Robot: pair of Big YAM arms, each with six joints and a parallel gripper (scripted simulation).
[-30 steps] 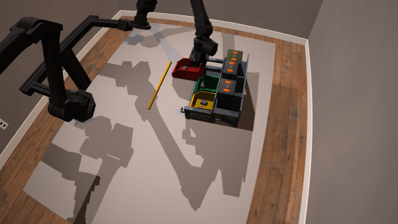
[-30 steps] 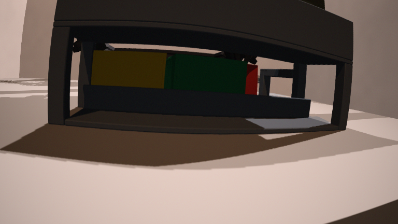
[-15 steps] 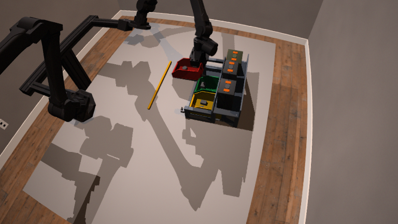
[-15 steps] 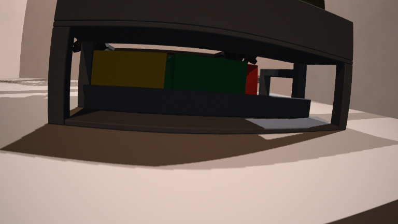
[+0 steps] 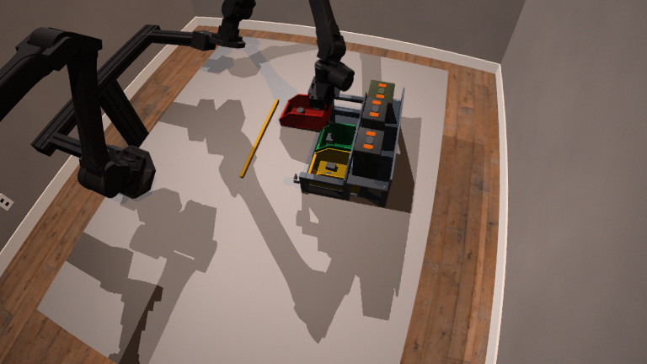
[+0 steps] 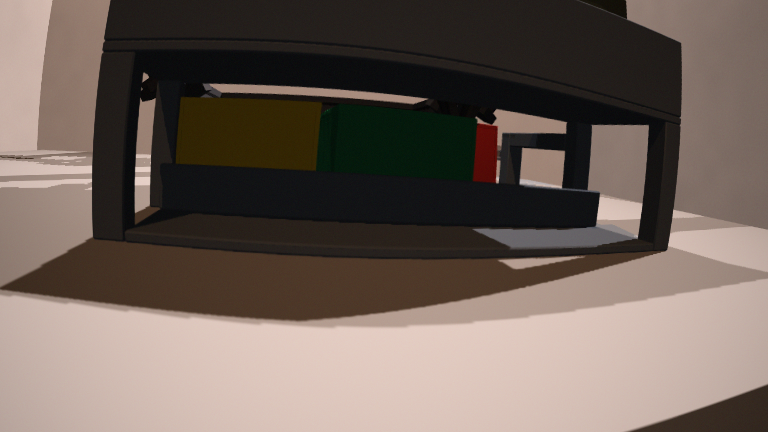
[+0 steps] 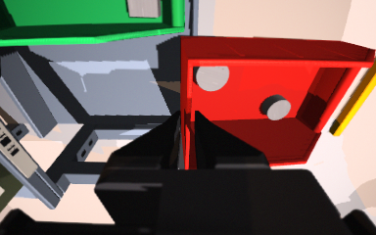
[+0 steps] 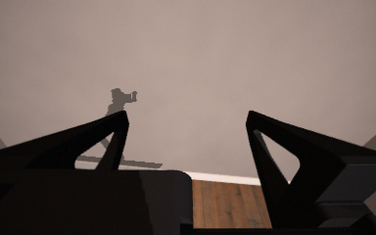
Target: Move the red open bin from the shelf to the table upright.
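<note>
The red open bin is 8 cm behind my left hand and 4 cm below it. Also, from my left hand: grey shelf 12 cm ahead, 10 cm to the right, 2 cm below; green bin 9 cm ahead, 10 cm to the right, 4 cm below.
</note>
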